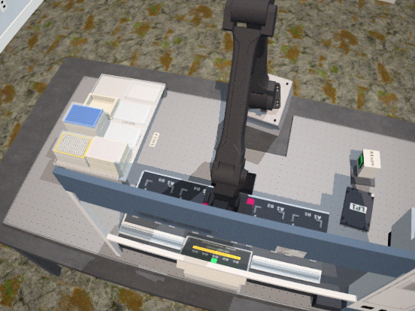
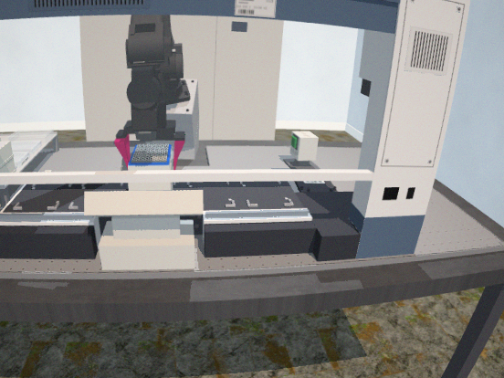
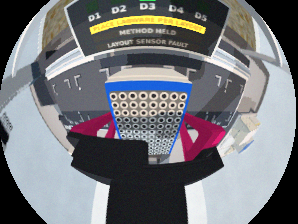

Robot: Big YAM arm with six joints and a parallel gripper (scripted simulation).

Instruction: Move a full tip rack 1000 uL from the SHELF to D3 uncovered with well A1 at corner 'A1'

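The blue-framed tip rack lies 1 cm behind my hand. From my hand the other things lie so: pale sealed block: 41 cm to the right, 21 cm behind; clear flat piece: 38 cm to the right, 31 cm behind, 5 cm below; blue gantry beam: 39 cm above, 19 cm ahead.
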